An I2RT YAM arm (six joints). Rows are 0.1 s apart.
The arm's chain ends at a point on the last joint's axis. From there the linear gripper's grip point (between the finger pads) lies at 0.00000 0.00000 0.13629 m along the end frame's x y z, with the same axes.
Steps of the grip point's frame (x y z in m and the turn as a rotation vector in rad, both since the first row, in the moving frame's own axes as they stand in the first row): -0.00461, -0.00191, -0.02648, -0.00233, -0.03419, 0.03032; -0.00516, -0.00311, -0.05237, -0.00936, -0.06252, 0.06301; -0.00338, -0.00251, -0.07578, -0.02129, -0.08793, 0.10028; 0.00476, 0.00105, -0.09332, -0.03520, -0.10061, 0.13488; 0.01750, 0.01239, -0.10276, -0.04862, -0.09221, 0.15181; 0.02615, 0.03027, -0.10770, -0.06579, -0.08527, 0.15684; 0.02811, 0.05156, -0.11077, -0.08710, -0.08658, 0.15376; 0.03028, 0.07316, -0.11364, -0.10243, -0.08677, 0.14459
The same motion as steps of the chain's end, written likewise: 0.00005, -0.00216, -0.02640, -0.00233, -0.03419, 0.03032; 0.00339, -0.00412, -0.05210, -0.00936, -0.06252, 0.06301; 0.00871, -0.00480, -0.07522, -0.02129, -0.08793, 0.10028; 0.01873, -0.00280, -0.09255, -0.03520, -0.10061, 0.13488; 0.03050, 0.00675, -0.10202, -0.04862, -0.09221, 0.15181; 0.03840, 0.02227, -0.10691, -0.06579, -0.08527, 0.15684; 0.04074, 0.04067, -0.10975, -0.08710, -0.08658, 0.15376; 0.04304, 0.06014, -0.11242, -0.10243, -0.08677, 0.14459
